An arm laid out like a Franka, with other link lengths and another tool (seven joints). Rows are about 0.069 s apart.
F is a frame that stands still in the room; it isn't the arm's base.
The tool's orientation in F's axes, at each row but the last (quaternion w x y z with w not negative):
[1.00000 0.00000 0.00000 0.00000]
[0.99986 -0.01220 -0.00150 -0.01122]
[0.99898 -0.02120 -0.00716 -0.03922]
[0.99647 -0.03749 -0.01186 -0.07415]
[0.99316 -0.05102 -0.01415 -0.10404]
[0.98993 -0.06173 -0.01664 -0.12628]
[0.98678 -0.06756 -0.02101 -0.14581]
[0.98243 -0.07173 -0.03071 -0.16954]
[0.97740 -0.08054 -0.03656 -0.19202]
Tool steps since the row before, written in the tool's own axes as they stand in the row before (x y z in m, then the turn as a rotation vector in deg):
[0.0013 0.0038 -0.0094 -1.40 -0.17 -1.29]
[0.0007 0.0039 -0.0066 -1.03 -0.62 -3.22]
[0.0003 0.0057 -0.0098 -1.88 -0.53 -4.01]
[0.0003 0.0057 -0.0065 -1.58 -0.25 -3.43]
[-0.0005 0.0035 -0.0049 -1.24 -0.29 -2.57]
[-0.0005 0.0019 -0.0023 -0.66 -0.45 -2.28]
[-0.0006 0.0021 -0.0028 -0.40 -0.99 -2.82]
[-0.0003 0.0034 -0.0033 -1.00 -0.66 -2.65]
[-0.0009 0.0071 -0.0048 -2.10 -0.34 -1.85]
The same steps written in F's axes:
[0.0013 0.0038 -0.0094 -1.40 -0.17 -1.29]
[0.0008 0.0037 -0.0067 -1.03 -0.68 -3.21]
[0.0009 0.0052 -0.0100 -1.87 -0.55 -4.01]
[0.0013 0.0051 -0.0069 -1.54 -0.28 -3.45]
[0.0003 0.0030 -0.0052 -1.23 -0.30 -2.58]
[0.0000 0.0017 -0.0025 -0.71 -0.56 -2.24]
[0.0001 0.0018 -0.0031 -0.61 -1.22 -2.69]
[0.0010 0.0028 -0.0037 -1.07 -0.69 -2.62]
[0.0021 0.0060 -0.0058 -1.99 0.15 -1.99]

